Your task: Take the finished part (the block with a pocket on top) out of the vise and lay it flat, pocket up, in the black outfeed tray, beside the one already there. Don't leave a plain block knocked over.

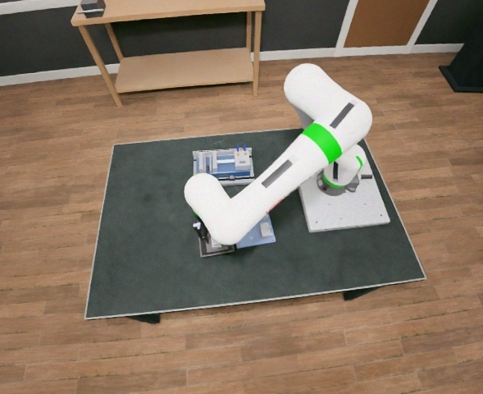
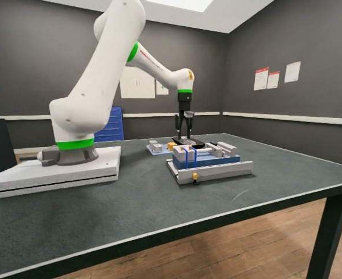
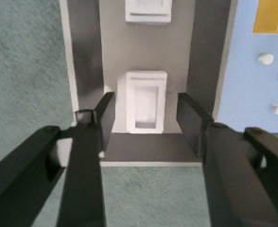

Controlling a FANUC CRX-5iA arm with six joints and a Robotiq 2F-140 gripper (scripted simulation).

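My gripper is now 40 mm above the pocketed part. Also, from my hand: light blue plate (160 mm behind, 80 mm to the right, 70 mm below); yellow block (110 mm behind, 120 mm to the right, 40 mm below).
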